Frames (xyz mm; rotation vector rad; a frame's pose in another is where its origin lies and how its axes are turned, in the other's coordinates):
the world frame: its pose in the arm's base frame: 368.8 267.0 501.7 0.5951 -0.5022 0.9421
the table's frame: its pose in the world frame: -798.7 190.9 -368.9 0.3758 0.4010 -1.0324
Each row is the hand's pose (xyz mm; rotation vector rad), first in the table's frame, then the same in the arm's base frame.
Working: the table's frame: its pose in the arm's base frame: -140.8 125.8 -226.9 0.8491 0.3588 0.1336

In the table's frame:
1: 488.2 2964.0 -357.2 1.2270 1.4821 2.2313
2: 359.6 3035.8 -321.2 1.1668 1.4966 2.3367
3: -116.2 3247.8 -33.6 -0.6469 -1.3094 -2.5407
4: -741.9 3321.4 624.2 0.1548 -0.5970 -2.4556
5: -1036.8 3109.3 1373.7 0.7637 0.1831 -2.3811
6: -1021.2 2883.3 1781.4 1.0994 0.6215 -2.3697
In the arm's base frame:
1: 263.7 2450.3 1666.3 -1.4077 -0.5048 -2.2511
2: 158.8 2438.9 1775.2 -1.3018 -0.4456 -2.2839
3: -174.9 2252.0 2231.0 -0.7203 -0.1052 -2.3894
4: -517.9 1673.1 2844.8 0.0765 0.6069 -2.3640
5: -527.2 926.5 3214.0 0.6287 1.4041 -2.2505
6: -371.1 493.0 3286.2 0.8673 1.8766 -2.2167

